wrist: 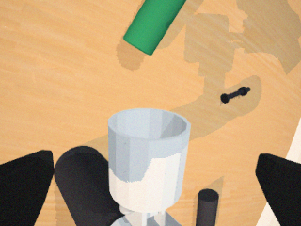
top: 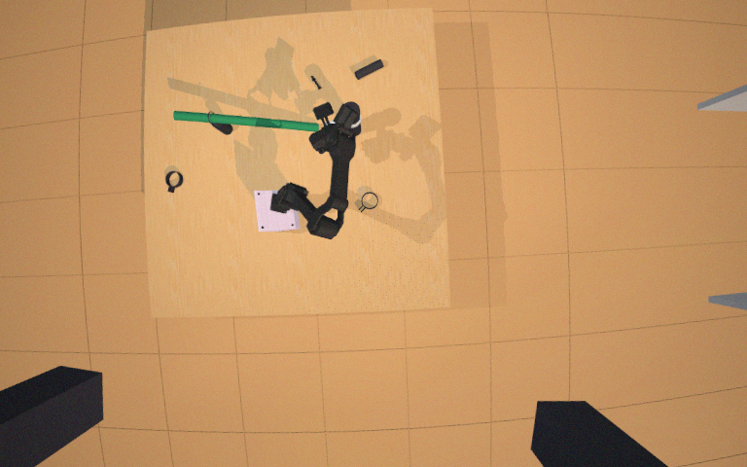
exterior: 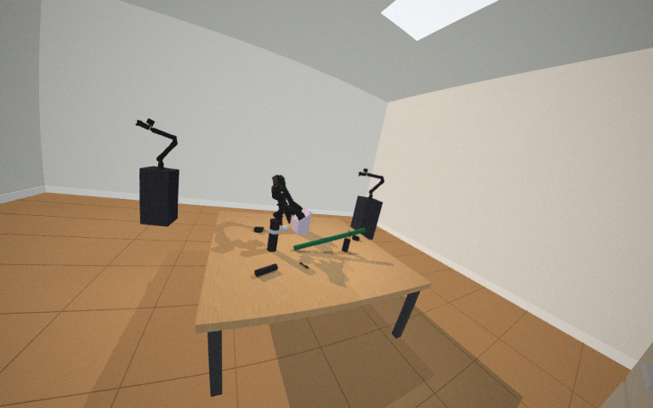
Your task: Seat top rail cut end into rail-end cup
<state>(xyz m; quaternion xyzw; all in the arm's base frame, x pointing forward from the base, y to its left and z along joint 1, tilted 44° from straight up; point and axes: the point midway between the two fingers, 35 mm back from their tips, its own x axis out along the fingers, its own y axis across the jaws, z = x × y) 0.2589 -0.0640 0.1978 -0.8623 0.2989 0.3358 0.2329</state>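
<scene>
Now: the white rail-end cup 2 cm to the right of my gripper tip, 2 cm below it and 2 cm ahead of it. Round my gripper tip: black cylinder (31 cm ahead, 14 cm below, 12 cm to the right); small dark line post (47 cm to the left, 6 cm below, 3 cm ahead); small black bolt (24 cm ahead, 15 cm below, 10 cm to the left).
</scene>
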